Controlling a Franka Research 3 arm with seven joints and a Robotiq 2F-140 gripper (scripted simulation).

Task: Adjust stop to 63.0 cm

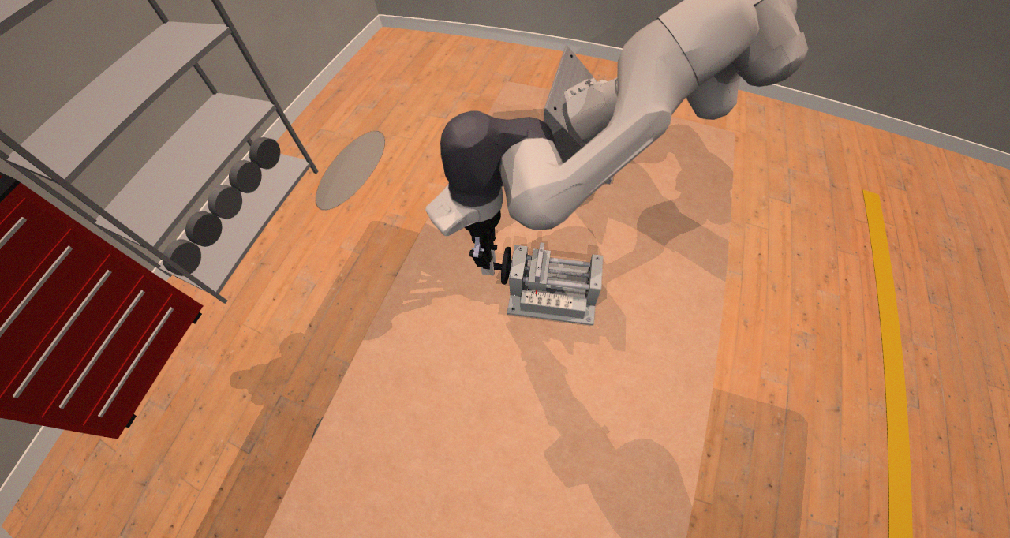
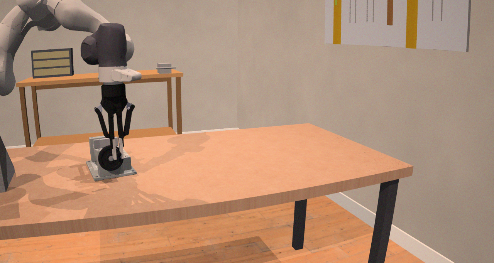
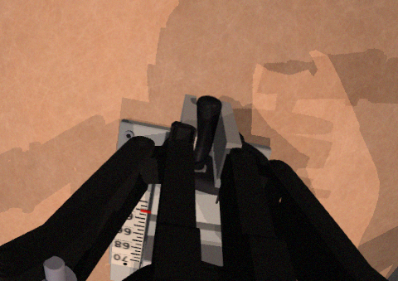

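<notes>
My gripper is now 1 cm past the black handwheel, 2 cm to the right of it and 2 cm above it. The rest, counted from my hand: sliding stop 4 cm behind, 10 cm to the left, 3 cm below.
</notes>
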